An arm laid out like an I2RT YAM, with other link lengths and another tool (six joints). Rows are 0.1 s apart.
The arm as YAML. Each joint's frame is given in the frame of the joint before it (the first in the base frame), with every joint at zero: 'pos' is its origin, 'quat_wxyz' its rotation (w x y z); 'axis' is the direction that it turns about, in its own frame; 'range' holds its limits. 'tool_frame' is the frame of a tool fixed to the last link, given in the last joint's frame.
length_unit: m
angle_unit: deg
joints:
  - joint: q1
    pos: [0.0, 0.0, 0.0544]
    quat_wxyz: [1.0, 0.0, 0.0, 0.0]
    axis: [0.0, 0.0, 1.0]
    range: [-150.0, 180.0]
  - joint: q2
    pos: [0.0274, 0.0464, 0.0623]
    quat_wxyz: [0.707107, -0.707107, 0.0, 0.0]
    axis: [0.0, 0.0, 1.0]
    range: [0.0, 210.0]
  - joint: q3
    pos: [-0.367, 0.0, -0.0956]
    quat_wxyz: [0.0, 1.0, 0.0, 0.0]
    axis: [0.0, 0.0, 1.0]
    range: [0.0, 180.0]
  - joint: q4
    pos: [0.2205, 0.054, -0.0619]
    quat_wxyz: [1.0, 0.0, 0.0, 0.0]
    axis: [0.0, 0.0, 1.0]
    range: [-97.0, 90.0]
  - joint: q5
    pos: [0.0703, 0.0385, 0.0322]
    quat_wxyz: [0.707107, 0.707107, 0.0, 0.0]
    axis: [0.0, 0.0, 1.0]
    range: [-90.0, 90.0]
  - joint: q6
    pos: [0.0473, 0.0, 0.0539]
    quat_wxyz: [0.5, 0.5, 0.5, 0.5]
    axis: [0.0, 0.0, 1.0]
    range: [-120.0, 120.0]
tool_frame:
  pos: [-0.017, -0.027, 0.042]
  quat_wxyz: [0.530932, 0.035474, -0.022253, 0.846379]
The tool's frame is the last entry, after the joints.
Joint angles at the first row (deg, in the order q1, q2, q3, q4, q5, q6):
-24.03, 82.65, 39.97, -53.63, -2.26, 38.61
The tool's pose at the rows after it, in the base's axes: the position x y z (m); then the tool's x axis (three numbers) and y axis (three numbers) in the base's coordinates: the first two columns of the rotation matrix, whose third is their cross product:
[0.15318 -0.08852 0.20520 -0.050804 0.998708 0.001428 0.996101 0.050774 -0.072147]
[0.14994 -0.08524 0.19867 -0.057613 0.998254 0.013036 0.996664 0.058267 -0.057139]
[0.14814 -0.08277 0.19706 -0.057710 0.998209 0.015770 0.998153 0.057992 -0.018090]
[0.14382 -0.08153 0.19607 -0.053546 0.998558 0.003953 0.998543 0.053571 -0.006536]
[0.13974 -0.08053 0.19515 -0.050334 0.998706 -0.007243 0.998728 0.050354 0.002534]
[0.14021 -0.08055 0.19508 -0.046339 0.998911 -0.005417 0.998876 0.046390 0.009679]
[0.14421 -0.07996 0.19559 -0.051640 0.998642 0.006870 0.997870 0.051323 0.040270]
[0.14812 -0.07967 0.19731 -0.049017 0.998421 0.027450 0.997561 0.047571 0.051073]
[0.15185 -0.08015 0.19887 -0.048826 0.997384 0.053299 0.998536 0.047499 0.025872]
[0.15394 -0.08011 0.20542 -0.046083 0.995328 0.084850 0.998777 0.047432 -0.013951]
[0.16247 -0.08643 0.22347 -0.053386 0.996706 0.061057 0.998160 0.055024 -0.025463]
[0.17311 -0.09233 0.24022 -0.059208 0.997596 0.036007 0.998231 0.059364 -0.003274]
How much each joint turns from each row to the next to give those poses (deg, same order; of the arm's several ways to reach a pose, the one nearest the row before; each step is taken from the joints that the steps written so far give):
0.00, -0.02, -1.53, 1.93, -0.22, -1.31
-0.02, -0.26, -2.15, 2.31, -0.94, -0.50
-0.14, -1.18, -1.40, 2.13, -1.16, -0.20
-0.02, -1.12, -1.09, 0.89, 0.29, 0.24
-0.06, -1.00, -0.96, 0.72, 0.32, 0.13
-0.07, -0.07, -0.09, 0.35, -0.28, 0.16
-0.09, 0.00, 0.03, 1.18, -1.42, -0.42
-0.04, 0.44, 0.74, -0.28, -1.34, 0.11
0.02, 1.40, 1.50, -2.08, -0.65, -0.05
0.00, 1.00, 2.72, -4.57, -0.57, -0.04
0.00, 0.13, 5.31, -5.18, 1.55, -0.33
0.00, 0.03, 4.59, -2.79, 0.70, -0.22

